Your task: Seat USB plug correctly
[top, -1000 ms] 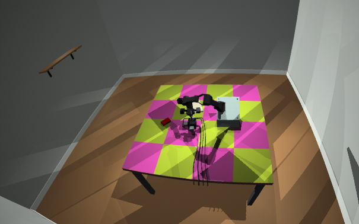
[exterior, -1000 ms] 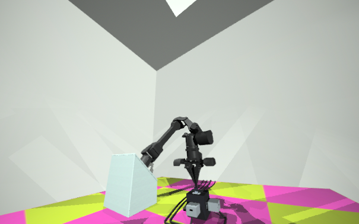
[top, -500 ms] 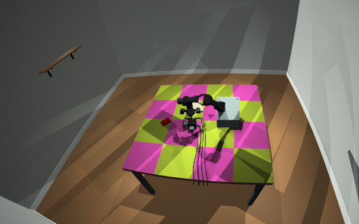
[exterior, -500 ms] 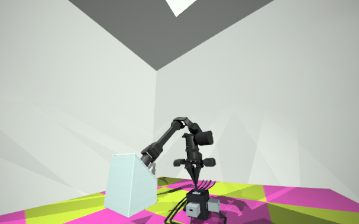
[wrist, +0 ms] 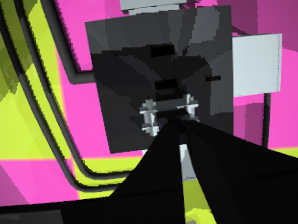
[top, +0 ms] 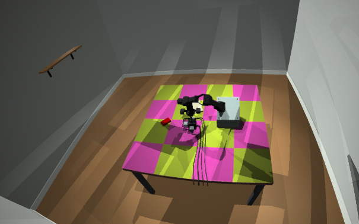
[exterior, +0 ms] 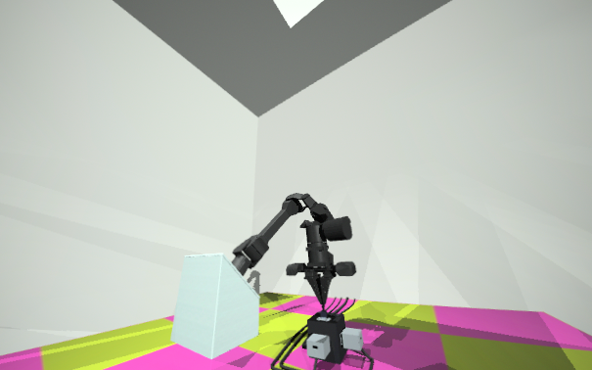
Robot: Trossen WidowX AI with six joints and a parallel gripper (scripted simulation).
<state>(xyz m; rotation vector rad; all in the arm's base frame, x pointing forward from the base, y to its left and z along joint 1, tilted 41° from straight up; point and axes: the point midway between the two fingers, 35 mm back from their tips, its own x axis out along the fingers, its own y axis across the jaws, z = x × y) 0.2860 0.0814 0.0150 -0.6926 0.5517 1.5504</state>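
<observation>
Now: the USB plug 2 cm below my gripper tip. The rest, counted from my gripper tip: red block 29 cm ahead, 3 cm to the right, 10 cm below; then silver-rimmed socket 4 cm below.
</observation>
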